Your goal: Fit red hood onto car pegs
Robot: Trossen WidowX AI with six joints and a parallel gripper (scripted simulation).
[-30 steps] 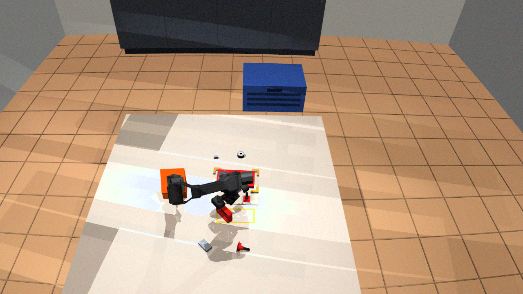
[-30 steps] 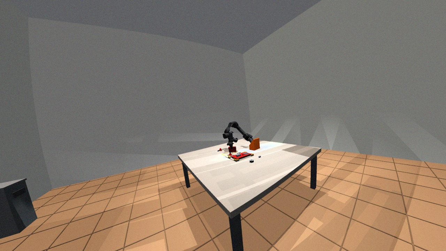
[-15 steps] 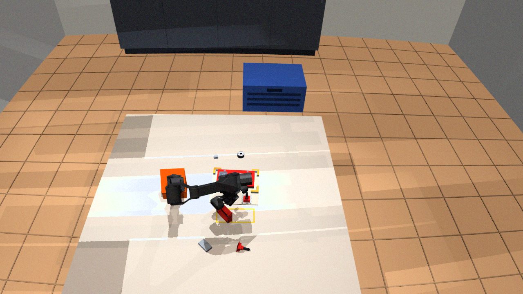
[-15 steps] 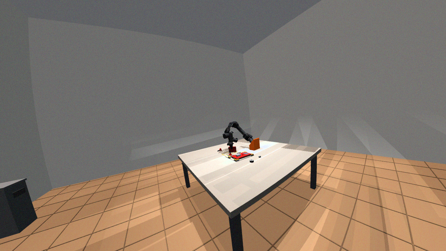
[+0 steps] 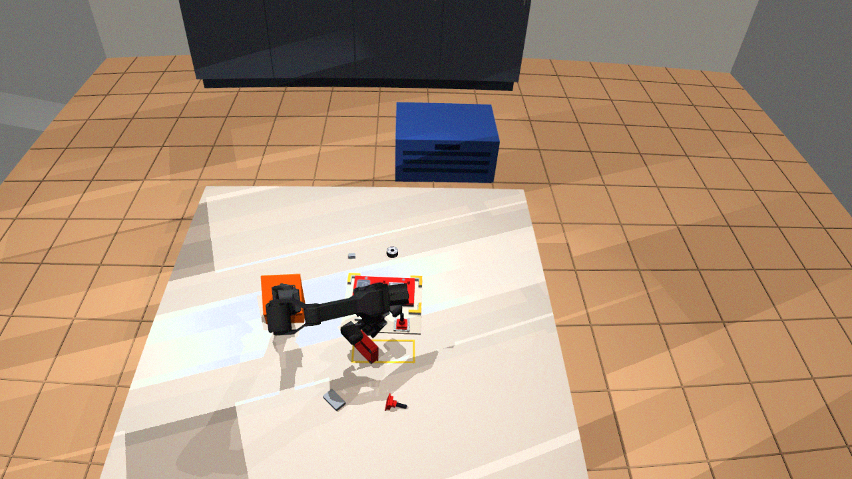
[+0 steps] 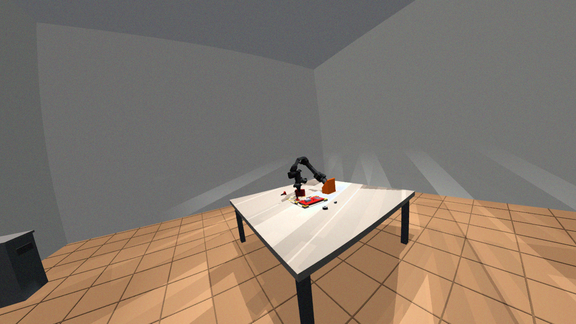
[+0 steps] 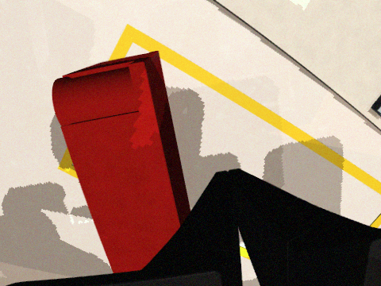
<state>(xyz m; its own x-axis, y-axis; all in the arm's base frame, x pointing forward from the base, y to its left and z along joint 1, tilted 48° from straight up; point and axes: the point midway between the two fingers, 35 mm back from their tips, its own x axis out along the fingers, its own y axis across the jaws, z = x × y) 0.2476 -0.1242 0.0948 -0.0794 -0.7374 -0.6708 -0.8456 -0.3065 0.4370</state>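
Now: gripper tip 2 cm to the left of the red hood, 2 cm past it and 2 cm above it.
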